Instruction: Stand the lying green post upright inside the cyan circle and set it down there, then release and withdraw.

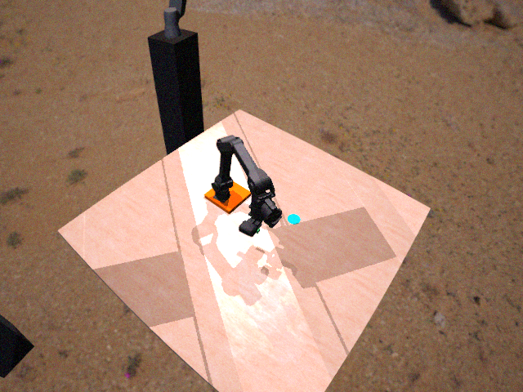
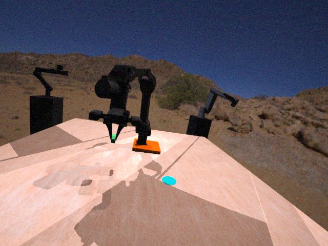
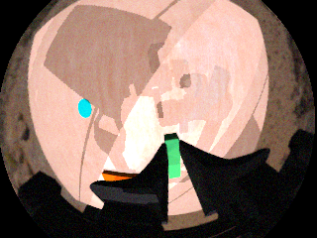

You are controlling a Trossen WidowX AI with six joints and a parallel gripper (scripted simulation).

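The green post lies 2 cm behind my gripper tip. From my gripper tip the other things lie so: cyan circle 7 cm ahead, 24 cm to the left, 13 cm below.
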